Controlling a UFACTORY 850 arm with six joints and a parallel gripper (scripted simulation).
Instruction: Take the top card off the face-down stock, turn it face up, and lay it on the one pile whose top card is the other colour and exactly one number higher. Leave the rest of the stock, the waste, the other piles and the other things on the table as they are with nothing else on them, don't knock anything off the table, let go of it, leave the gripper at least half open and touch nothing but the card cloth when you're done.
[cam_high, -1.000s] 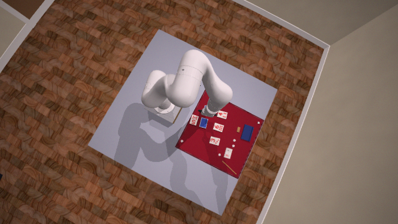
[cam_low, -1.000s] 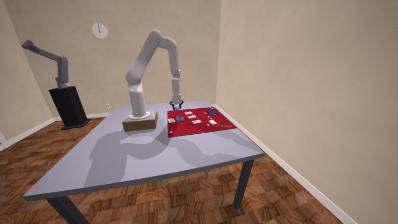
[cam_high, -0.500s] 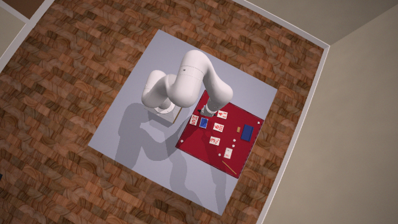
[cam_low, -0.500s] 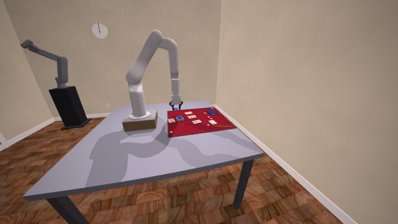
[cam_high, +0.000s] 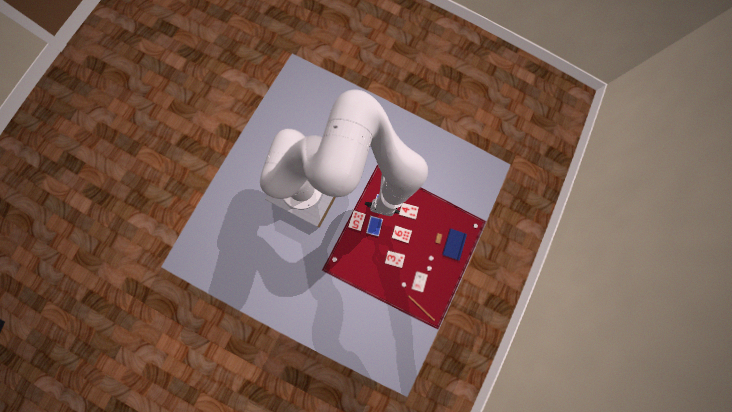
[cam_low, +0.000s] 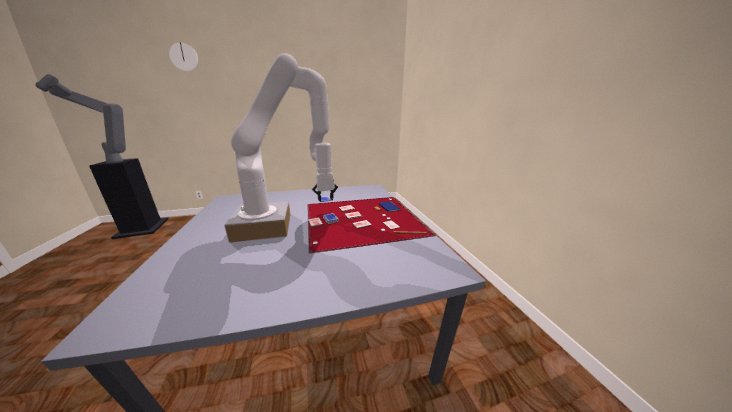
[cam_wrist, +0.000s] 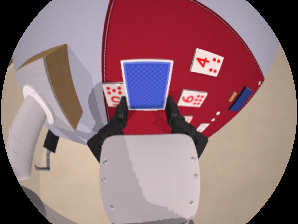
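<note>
Now: hand 8 cm past the card, 8 cm to the left of it and 11 cm above it. Also, from my hand: pencil (37 cm ahead, 37 cm to the right, 11 cm below); red card cloth (20 cm ahead, 10 cm to the right, 13 cm below).
</note>
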